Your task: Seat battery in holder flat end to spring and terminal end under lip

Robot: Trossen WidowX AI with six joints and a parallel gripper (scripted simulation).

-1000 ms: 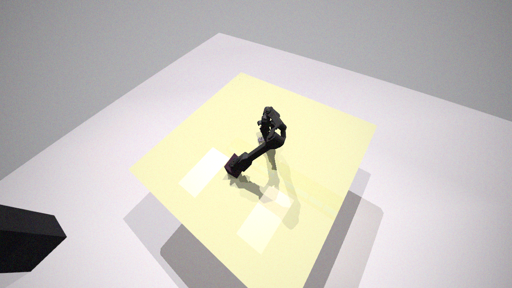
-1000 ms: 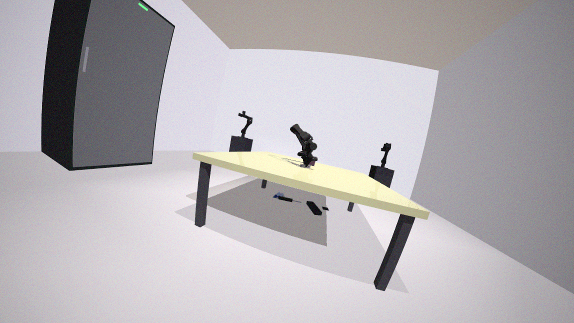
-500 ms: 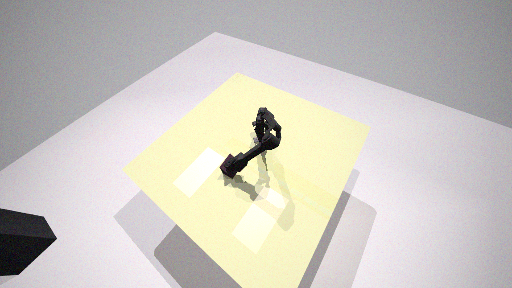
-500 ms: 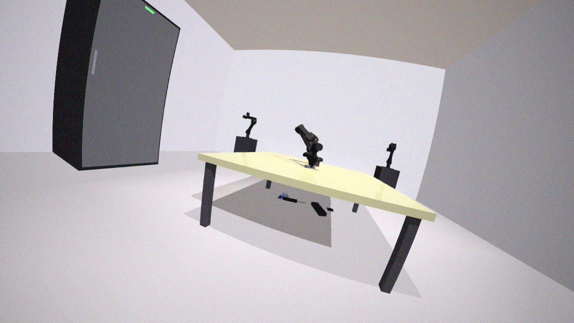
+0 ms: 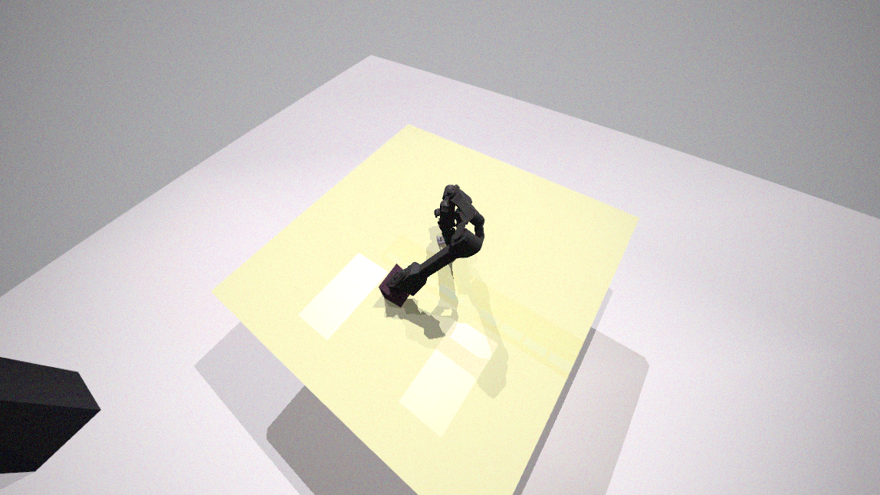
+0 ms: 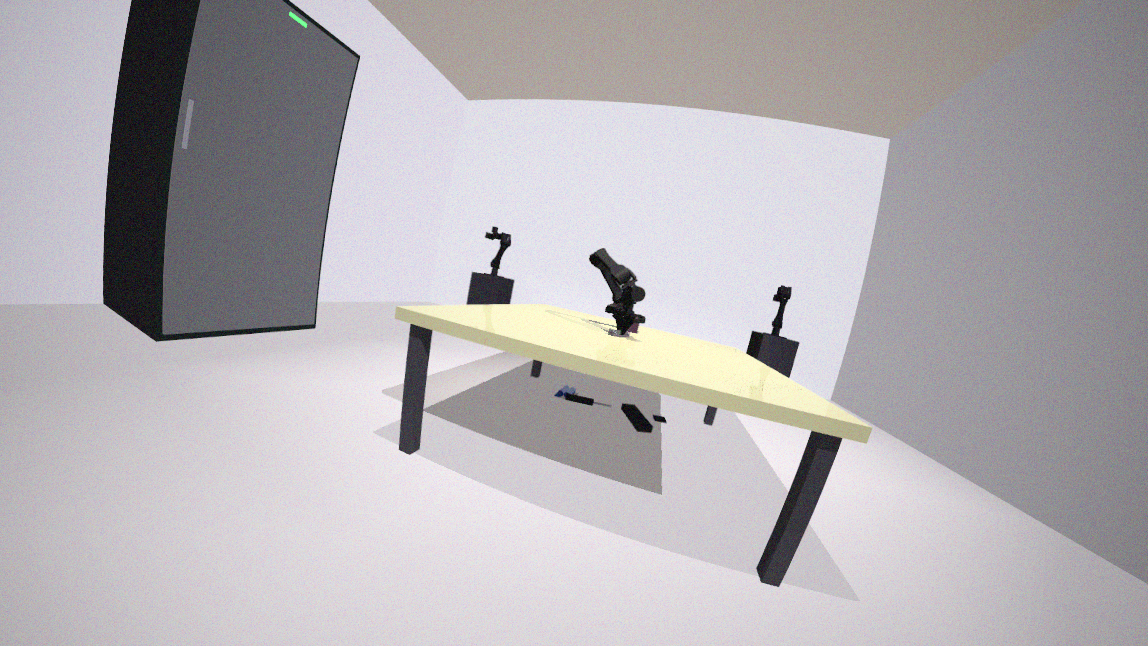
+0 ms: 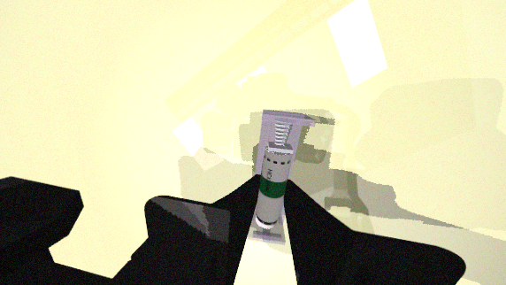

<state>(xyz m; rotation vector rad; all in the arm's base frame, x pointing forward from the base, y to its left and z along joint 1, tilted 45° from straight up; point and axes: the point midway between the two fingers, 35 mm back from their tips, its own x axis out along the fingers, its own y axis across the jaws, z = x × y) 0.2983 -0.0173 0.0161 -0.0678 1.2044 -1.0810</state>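
Right now my gripper tip is 10 mm below the battery.
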